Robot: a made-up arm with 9 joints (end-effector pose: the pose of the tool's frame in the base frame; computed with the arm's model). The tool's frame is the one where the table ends. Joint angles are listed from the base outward.
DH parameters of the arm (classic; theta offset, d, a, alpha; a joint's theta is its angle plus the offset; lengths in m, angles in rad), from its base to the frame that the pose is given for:
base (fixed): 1.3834 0 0.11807 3.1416
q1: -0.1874 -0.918 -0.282 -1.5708
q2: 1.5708 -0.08 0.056 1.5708
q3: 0 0.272 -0.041 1.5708
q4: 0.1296 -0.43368 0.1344 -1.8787
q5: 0 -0.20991 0.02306 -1.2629
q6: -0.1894 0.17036 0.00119 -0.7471
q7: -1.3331 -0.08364 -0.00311 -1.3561
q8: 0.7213 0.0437 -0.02 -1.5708
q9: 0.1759 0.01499 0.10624 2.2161
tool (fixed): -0.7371 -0.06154 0 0
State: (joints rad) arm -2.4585 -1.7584 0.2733 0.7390 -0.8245 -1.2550 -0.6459 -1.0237 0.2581
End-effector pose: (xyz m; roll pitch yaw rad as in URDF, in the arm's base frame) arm -0.2474 0.5507 0.6697 2.6934 0.1416 -2.5205
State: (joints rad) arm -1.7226 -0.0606 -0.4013 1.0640 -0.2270 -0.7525 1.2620 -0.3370 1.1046
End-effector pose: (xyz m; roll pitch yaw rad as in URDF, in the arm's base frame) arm -0.0126 0.4467 1.2839 -1.9397 -0.1434 1.6475
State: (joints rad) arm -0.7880 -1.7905 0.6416 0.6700 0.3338 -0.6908 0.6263 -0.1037 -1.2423
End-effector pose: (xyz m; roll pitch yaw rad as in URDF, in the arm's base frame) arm 0.5503 0.0740 0.5924 -1.3665 0.8908 -0.4098
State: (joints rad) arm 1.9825 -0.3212 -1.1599 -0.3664 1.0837 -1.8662 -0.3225 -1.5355 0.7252
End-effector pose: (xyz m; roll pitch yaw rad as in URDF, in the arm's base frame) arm -0.1975 0.0335 1.2478 -0.6666 -0.9173 2.9938
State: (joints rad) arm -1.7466 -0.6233 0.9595 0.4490 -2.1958 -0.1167 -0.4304 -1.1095 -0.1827
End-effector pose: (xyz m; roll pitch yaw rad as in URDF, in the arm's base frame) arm 0.0292 0.4124 0.5686 -0.9712 -0.2023 2.5381
